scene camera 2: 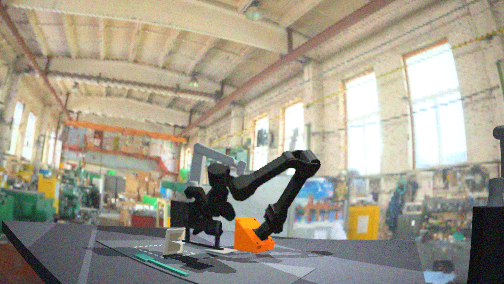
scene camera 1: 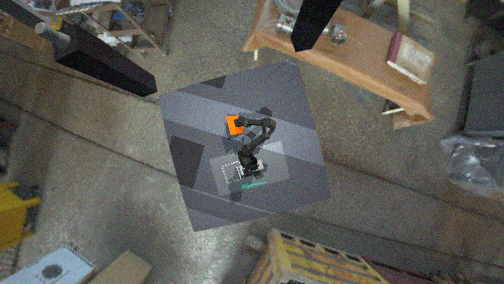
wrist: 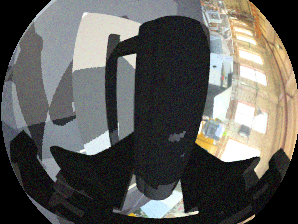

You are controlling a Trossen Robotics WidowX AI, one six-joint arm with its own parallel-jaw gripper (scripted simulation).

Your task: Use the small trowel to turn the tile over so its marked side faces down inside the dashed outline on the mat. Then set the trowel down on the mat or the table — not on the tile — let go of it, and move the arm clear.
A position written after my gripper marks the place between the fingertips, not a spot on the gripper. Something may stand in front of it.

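I can see my gripper [scene camera 2: 191,230] here, and there is my gripper [wrist: 159,134] again from the wrist.
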